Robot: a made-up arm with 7 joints.
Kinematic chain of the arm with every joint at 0, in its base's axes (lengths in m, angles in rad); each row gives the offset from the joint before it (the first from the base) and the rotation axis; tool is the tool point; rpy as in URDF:
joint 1: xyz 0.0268 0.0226 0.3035 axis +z
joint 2: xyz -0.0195 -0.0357 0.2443 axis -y
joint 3: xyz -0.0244 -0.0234 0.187 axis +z
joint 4: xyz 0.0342 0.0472 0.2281 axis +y
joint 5: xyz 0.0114 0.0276 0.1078 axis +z
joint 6: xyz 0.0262 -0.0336 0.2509 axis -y
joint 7: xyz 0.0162 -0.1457 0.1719 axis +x
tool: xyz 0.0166 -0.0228 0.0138 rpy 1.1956 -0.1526 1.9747
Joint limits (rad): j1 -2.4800..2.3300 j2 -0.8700..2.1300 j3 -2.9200..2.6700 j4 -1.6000..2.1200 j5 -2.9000..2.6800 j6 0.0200..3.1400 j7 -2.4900..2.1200
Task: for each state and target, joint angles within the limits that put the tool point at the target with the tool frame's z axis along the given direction. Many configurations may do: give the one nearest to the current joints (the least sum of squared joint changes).
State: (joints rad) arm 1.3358 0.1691 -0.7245 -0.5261 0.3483 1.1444 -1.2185
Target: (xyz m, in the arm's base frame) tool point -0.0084 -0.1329 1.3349 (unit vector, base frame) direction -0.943 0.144 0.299
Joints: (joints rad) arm 1.3654 -0.3994 -0.4512 -1.1975 0.9520 0.9915 -1.3182
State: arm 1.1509 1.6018 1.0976 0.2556 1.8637 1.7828 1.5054
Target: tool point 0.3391 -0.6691 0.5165 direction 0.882 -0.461 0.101
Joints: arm 1.9052 1.9818 0.4034 0.2744 1.1746 1.9957 1.1874
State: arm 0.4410 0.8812 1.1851 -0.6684 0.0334 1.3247 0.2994
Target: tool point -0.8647 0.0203 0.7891 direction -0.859 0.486 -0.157
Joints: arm -0.3724 1.2257 0.9312 -0.4528 0.2282 0.9242 -0.2904
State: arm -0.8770 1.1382 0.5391 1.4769 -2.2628 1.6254 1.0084
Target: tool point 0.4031 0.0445 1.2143 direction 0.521 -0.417 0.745
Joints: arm -1.3386 0.3627 0.3594 1.2908 -2.4382 1.0159 1.2766
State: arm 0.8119 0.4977 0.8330 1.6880 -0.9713 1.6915 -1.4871
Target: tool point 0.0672 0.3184 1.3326 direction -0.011 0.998 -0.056
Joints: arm 0.8313 -0.2192 0.6618 0.9752 -0.9371 1.5744 -1.3027
